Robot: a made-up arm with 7 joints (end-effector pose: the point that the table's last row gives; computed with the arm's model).
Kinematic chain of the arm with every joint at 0, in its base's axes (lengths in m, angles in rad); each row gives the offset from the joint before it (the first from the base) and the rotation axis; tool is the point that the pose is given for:
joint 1: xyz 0 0 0.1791 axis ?
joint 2: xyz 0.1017 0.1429 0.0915 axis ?
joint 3: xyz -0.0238 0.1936 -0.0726 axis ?
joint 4: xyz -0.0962 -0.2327 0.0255 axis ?
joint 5: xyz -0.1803 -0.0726 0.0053 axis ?
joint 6: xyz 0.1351 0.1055 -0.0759 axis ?
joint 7: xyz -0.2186 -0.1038 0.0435 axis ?
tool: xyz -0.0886 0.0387 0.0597
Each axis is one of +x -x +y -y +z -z.
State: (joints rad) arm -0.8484 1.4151 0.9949 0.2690 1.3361 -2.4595 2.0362
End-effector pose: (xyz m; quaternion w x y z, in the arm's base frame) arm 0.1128 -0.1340 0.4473 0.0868 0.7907 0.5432 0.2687
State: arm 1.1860 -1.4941 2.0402 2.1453 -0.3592 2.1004 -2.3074
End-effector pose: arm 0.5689 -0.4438 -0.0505 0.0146 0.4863 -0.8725 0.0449
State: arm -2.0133 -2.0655 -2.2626 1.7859 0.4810 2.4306 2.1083
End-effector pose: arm -0.6719 -0.2709 0.2753 0.4894 0.8061 -0.3048 -0.1333
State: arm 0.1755 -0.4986 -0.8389 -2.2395 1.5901 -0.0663 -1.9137
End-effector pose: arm -0.2104 0.2458 0.2113 0.0694 -0.8575 -0.0106 0.5097
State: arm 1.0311 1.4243 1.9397 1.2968 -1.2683 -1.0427 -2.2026
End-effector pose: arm 0.2186 0.5078 0.3749 0.1482 -0.2637 0.9138 0.2710
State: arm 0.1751 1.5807 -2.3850 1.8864 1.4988 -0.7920 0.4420
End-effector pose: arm 0.1989 0.5205 0.7922 0.5830 0.4021 0.1096 -0.6974
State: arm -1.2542 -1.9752 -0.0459 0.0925 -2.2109 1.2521 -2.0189
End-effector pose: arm -0.0468 0.2236 -0.1678 0.7829 0.4849 0.0247 -0.3890
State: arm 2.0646 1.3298 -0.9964 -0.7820 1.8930 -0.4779 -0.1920
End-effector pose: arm 0.1566 -0.1101 0.6829 0.5201 -0.0466 -0.0081 -0.8528
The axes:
joint 1: -z
joint 2: +y
joint 3: +x
joint 4: -x
joint 5: -y
joint 6: -y
joint 7: +z

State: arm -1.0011 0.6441 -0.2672 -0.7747 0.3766 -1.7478 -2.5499
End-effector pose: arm 0.0471 0.0935 0.3906 0.4318 -0.8491 0.0633 -0.2975
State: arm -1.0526 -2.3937 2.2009 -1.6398 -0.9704 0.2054 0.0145
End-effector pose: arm -0.1628 0.8607 0.2373 0.6802 0.1305 -0.2123 -0.6894
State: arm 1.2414 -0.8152 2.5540 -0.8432 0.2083 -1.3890 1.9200
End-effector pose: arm 0.7816 -0.0293 -0.0935 0.3956 0.0285 0.5373 -0.7443
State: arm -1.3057 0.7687 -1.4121 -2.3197 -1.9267 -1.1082 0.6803
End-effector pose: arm -0.3758 0.1232 0.3269 0.4921 0.0847 -0.8659 0.0278
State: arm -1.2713 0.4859 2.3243 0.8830 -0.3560 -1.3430 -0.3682
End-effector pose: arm -0.3243 0.0317 0.0850 0.1471 -0.1176 0.8515 0.4894
